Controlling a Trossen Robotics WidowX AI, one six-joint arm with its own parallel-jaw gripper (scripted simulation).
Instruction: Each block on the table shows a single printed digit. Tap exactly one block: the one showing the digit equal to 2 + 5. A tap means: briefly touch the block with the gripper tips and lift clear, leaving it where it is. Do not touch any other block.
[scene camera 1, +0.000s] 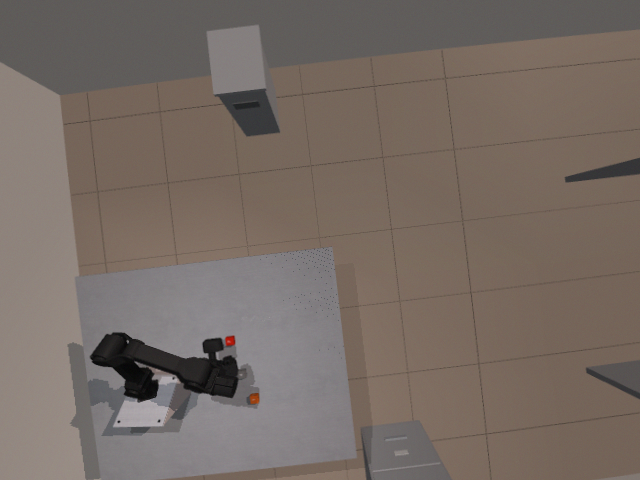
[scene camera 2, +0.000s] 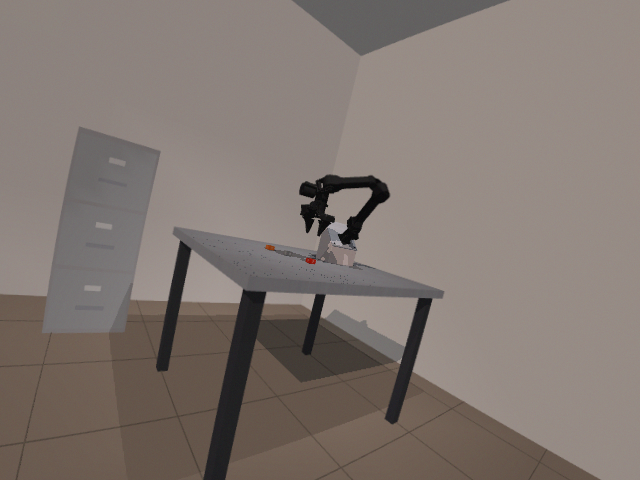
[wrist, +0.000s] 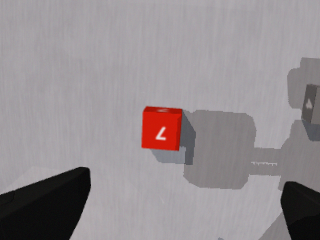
My gripper (wrist: 187, 186) is open and holds nothing. Further things: a red block (wrist: 161, 126).
